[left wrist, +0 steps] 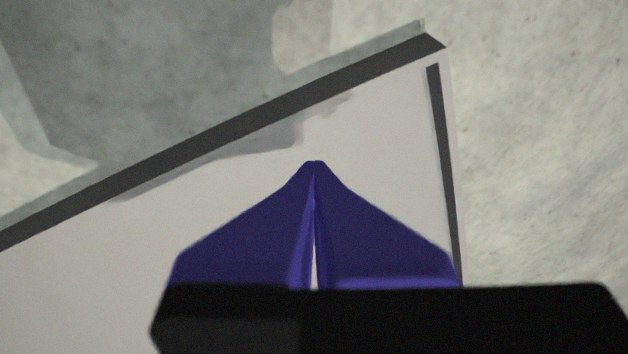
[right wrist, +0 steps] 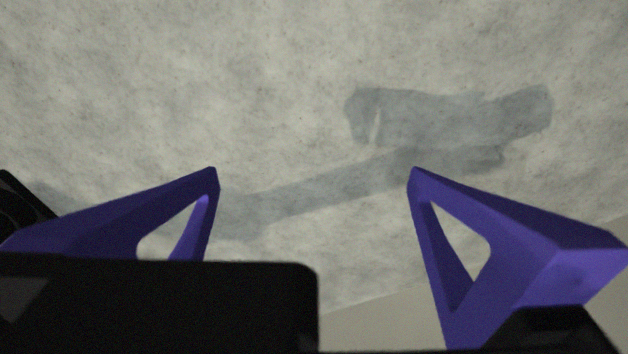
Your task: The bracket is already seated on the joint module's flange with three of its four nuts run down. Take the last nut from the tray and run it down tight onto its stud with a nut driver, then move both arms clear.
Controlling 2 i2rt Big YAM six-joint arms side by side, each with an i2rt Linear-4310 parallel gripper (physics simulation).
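Places are measured from the left arm's base along level axes (x ahead, y left, z up), in centimetres.
Pixels of known places: left gripper, fingertip midpoint: [left wrist: 314, 175]; right gripper, fingertip midpoint: [right wrist: 313, 177]; right arm's base, origin of the base link: [right wrist: 19, 199].
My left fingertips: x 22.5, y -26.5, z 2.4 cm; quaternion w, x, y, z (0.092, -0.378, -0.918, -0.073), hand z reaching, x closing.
Behind a point stands the place of what it marks.
In the left wrist view the pale tray [left wrist: 300, 102] {x 21.0, y -28.3, z 1.1 cm} with dark rims lies under my left gripper [left wrist: 314, 175] {x 22.5, y -26.5, z 2.4 cm}. The gripper's blue fingers are shut, tip against tip, over the tray floor, with nothing visible between the tips. The nut does not show; the part of the tray behind the fingers and the black gripper body is hidden. My right gripper [right wrist: 313, 177] {x 20.5, y -89.2, z 18.2 cm} is open and empty above the pale mottled table top [right wrist: 250, 75] {x 16.1, y -82.3, z 0.0 cm}. The bracket, the joint module and the nut driver do not show in either view.
A black object [right wrist: 15, 212] {x -21.0, y -55.1, z 3.8 cm} with curved edges shows partly at the left edge of the right wrist view. The table's edge runs across the lower right of that view. Grey shadows fall on the table in both views and across the tray's far side.
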